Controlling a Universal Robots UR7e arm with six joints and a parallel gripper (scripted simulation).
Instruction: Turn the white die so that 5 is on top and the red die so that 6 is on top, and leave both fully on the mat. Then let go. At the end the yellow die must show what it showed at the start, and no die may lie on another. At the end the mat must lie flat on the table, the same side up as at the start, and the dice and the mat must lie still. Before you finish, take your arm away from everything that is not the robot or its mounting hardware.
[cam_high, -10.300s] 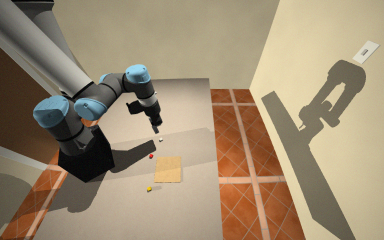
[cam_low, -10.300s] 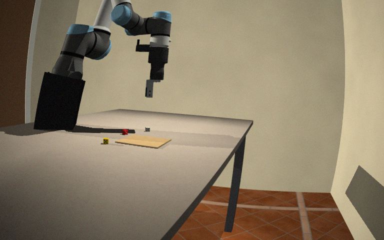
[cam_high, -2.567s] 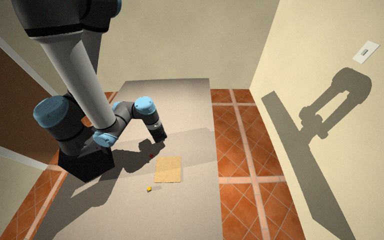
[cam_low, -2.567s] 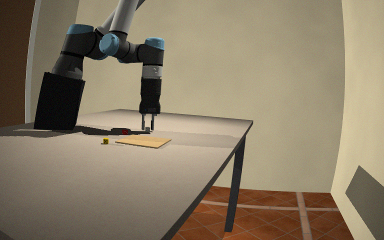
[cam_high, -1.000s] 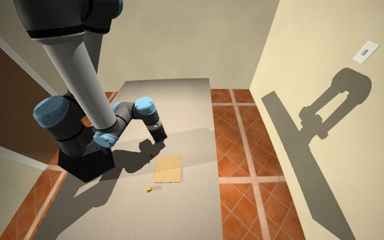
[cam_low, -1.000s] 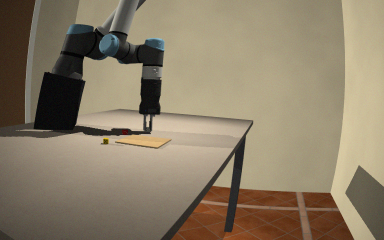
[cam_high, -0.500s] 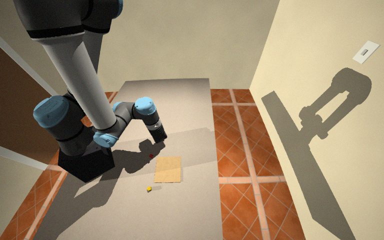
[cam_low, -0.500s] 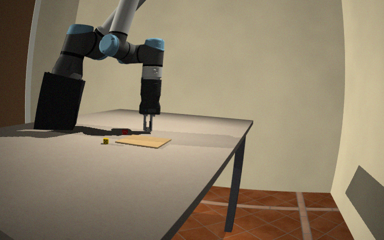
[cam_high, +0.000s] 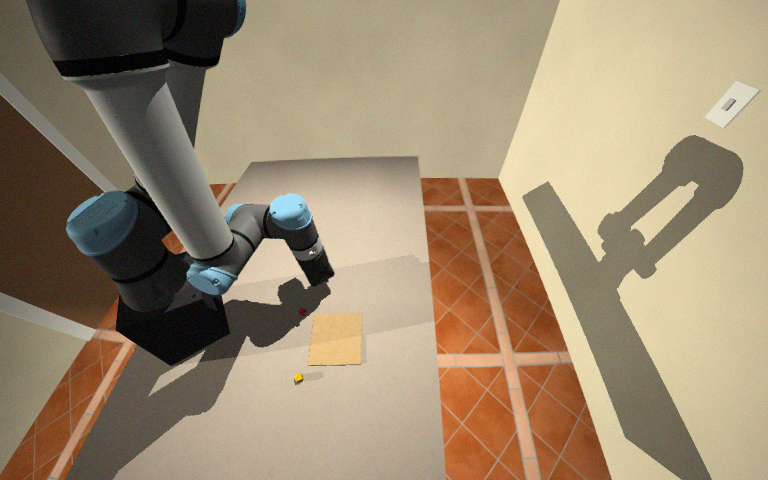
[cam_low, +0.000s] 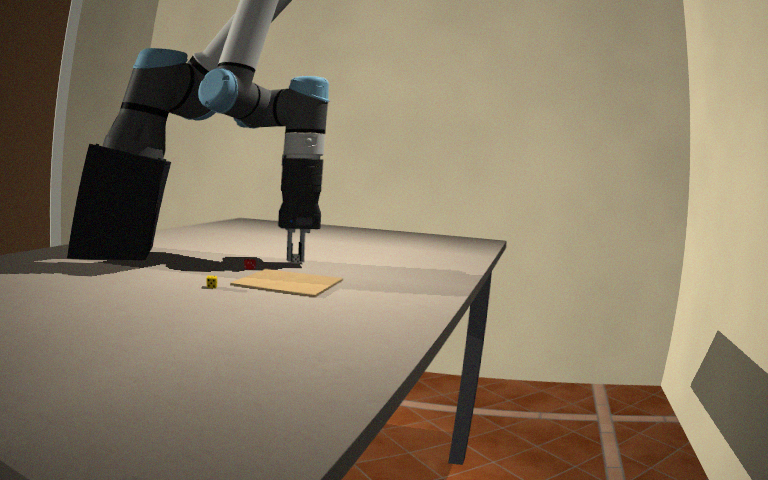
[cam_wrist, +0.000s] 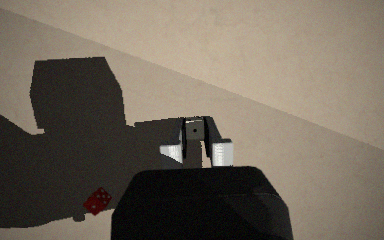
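Now: the red die 60 mm behind my hand, 100 mm to the right of it and 10 mm below it. Round my hand: white die 10 mm below; yellow die 50 mm behind, 280 mm to the right, 10 mm below; tan mat 40 mm ahead, 180 mm to the right, 20 mm below.
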